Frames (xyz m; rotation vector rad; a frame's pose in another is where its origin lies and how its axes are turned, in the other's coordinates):
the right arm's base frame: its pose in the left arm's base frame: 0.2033 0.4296 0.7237 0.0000 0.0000 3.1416
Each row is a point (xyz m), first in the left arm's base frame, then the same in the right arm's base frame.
Working: the left arm's base frame: its pose in the right arm's base frame: 0.2033 0.4296 -0.7237 0.0000 0.0000 3.1416

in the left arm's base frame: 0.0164 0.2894 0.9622
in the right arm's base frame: 0.1869 0.1402 0.2385
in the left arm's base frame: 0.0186 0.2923 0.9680
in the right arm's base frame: 0.1847 0.1373 0.2443
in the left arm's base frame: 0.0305 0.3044 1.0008
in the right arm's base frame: 0.1728 0.1252 0.2771
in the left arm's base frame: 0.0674 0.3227 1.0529
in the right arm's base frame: 0.1359 0.1069 0.3292
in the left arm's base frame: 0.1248 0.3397 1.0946
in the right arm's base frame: 0.0785 0.0899 0.3709
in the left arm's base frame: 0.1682 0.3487 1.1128
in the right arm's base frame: 0.0351 0.0809 0.3891
